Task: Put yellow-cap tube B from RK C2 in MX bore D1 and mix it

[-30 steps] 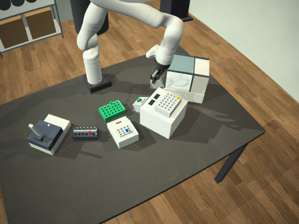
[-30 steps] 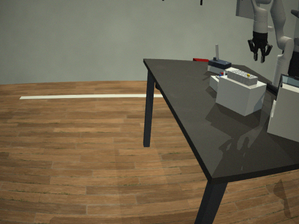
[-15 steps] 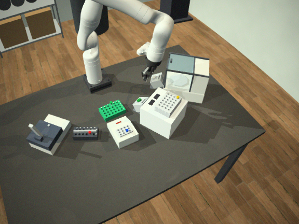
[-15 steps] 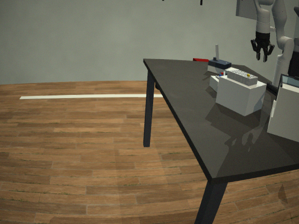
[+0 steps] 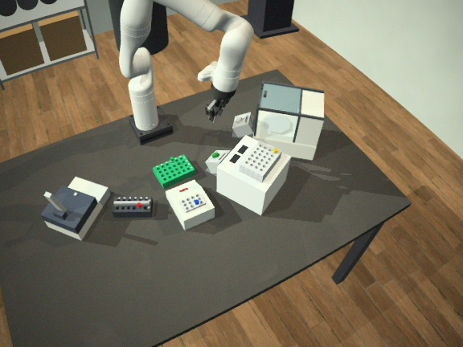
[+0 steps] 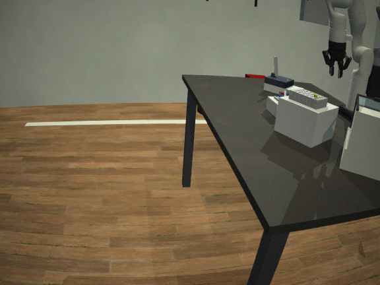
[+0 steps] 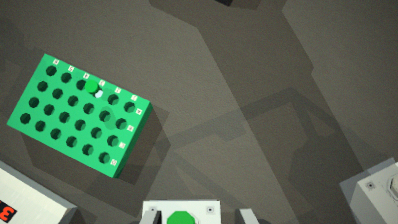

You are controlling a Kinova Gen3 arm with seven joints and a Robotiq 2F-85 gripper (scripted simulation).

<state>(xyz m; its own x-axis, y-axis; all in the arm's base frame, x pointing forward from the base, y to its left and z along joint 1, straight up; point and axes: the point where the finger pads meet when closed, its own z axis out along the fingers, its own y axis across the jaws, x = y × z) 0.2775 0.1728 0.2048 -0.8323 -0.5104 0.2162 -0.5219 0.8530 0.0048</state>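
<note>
The green start key lies 1 cm ahead of my hand, 1 cm to the right of it and 18 cm below it. Round my hand: mixer shaking block 17 cm ahead, 8 cm to the left, 10 cm below; then green-capped tube 5 cm behind, 15 cm to the right, 22 cm below; then green rack RK 2 cm behind, 16 cm to the right, 23 cm below.
</note>
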